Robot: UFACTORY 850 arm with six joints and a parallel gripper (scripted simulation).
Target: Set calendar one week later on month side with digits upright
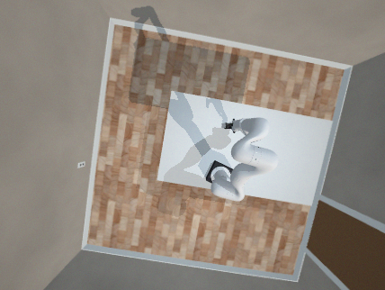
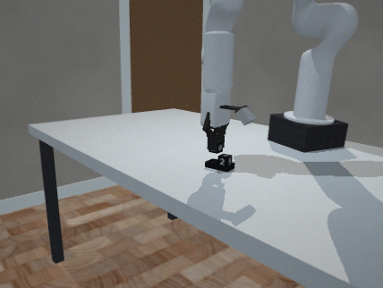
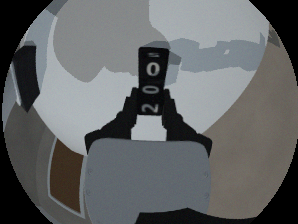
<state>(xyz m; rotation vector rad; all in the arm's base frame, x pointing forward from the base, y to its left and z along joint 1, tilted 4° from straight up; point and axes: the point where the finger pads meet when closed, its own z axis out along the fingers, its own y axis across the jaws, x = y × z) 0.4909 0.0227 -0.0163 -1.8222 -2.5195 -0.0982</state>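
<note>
The black calendar tray lies 20 mm to the left of my hand and 70 mm below it.
</note>
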